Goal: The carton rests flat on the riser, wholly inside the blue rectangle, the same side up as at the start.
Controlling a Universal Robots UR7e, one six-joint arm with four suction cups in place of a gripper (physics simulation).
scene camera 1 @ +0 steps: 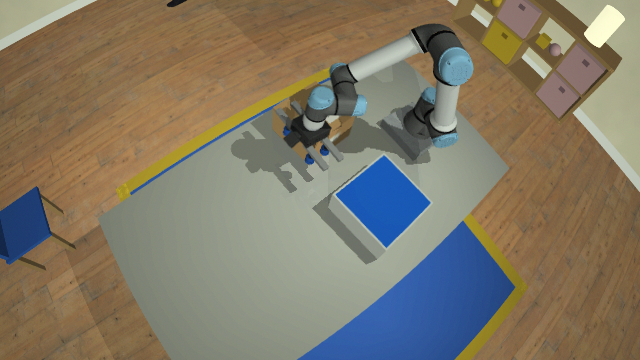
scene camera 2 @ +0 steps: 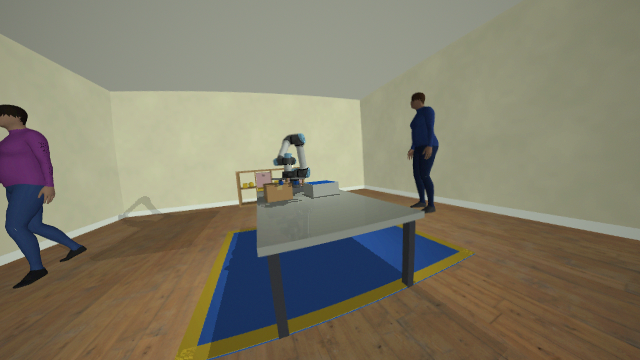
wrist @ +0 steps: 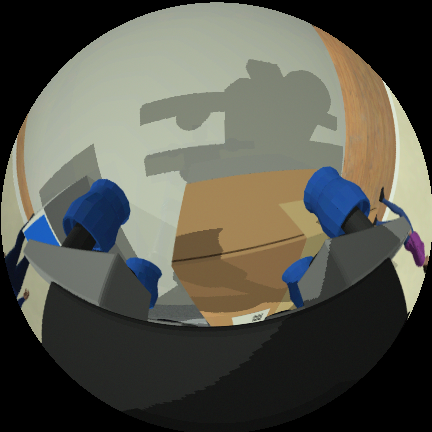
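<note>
The brown carton [scene camera 1: 346, 123] [scene camera 2: 278, 193] [wrist: 240, 210] stands flat on the table, left of the riser in scene camera 2. The grey riser [scene camera 1: 357, 230] [scene camera 2: 322, 190] stands apart from it, with the blue rectangle [scene camera 1: 384, 200] [wrist: 42, 232] on its top. No carton is on the rectangle. My gripper [scene camera 1: 306, 139] [scene camera 2: 288, 182] is down at the carton's top. In the wrist view the two right cups are over the carton by its tape, and the two left cups are out past its edge. The gripper is shut on the carton; the exact cup contact is hidden.
The grey table [scene camera 1: 225, 250] [scene camera 2: 340, 215] stands over a blue mat with a yellow border [scene camera 1: 495, 245]. A shelf unit stands behind the arm. A blue chair [scene camera 1: 25, 225] is beyond the table. Two people [scene camera 2: 25, 165] [scene camera 2: 424, 145] stand in the room.
</note>
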